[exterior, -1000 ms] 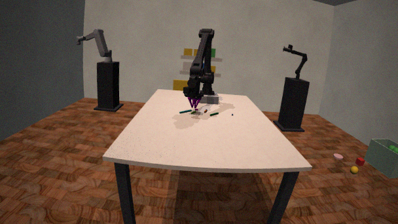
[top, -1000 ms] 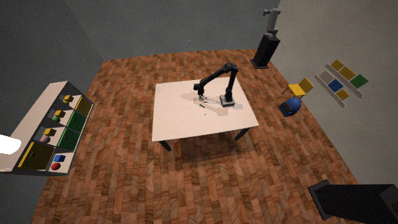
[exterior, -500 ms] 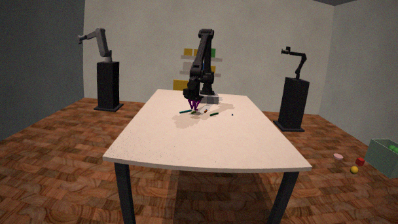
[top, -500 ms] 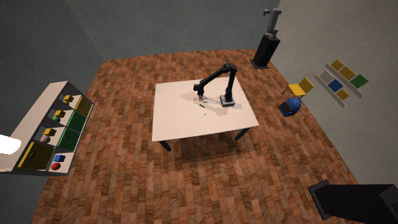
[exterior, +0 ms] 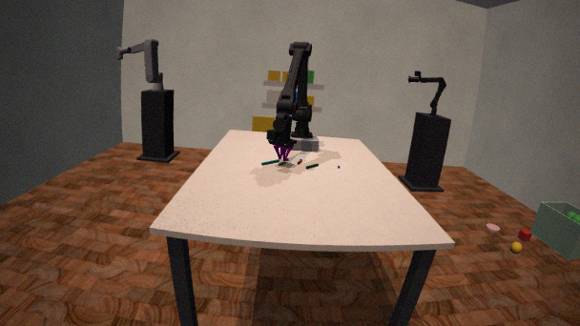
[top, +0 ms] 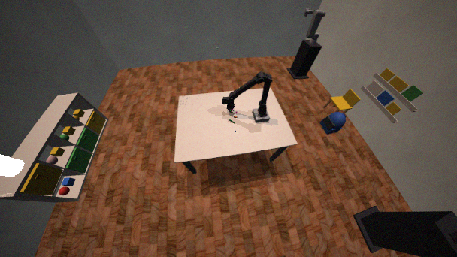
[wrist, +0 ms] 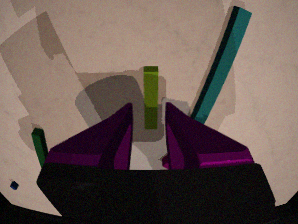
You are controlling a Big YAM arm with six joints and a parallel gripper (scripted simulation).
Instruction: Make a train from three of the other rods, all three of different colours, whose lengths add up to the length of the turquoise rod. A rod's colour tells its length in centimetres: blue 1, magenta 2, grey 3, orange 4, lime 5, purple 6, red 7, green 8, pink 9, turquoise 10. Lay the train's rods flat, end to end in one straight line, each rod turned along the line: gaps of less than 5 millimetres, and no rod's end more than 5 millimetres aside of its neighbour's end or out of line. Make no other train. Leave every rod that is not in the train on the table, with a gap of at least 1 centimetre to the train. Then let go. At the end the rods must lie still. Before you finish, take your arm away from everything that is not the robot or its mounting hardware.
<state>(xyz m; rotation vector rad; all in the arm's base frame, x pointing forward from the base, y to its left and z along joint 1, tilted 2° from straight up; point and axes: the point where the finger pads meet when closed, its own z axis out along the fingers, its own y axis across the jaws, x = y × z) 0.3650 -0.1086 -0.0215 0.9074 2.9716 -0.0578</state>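
My hand is 30 mm above the lime rod. Round my hand: magenta rod 70 mm behind, 30 mm below, 20 mm to the left; then orange rod 80 mm to the left, 50 mm behind, 30 mm below; then turquoise rod 50 mm to the right, 30 mm below, 10 mm behind.
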